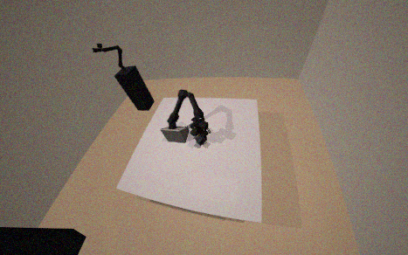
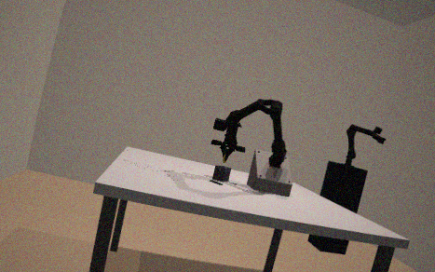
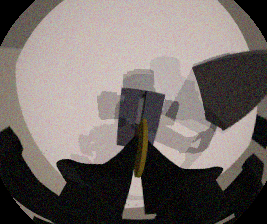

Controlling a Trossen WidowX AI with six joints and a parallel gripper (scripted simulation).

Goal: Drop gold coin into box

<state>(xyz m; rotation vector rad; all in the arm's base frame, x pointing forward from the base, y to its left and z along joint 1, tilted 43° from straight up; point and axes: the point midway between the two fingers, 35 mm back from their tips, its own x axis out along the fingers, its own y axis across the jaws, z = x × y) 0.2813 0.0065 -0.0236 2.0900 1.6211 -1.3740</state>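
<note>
Now: the gold coin 20 mm above my gripper tip.
</note>
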